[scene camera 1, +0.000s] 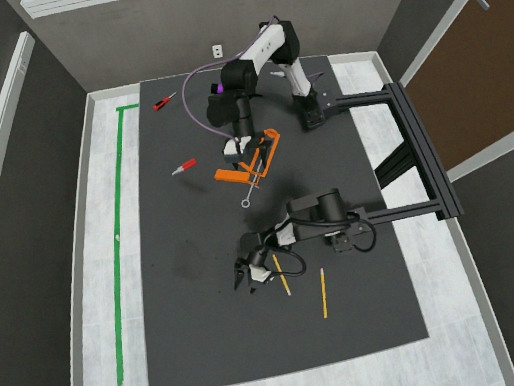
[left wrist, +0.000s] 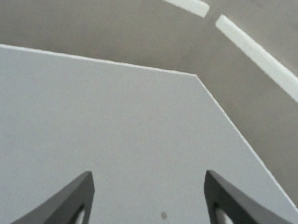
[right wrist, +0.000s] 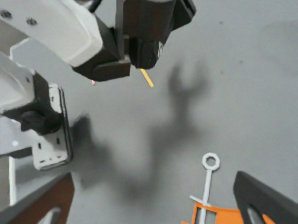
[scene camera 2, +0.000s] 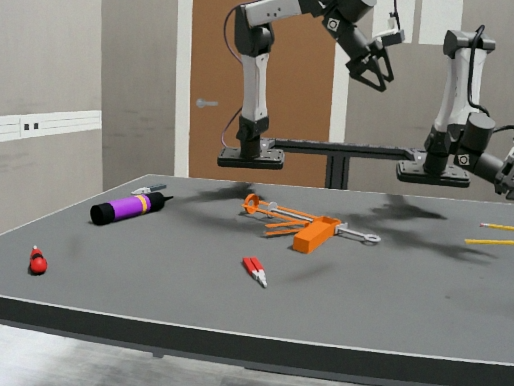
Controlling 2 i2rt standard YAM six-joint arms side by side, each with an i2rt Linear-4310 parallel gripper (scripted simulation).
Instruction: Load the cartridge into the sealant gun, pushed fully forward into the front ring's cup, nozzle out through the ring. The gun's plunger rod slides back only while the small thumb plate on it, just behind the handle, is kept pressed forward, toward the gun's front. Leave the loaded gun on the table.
Scene:
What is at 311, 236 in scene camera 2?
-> An orange sealant gun.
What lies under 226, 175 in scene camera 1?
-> An orange sealant gun.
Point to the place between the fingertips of the left gripper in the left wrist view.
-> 149, 179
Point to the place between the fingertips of the right gripper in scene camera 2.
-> At 388, 86

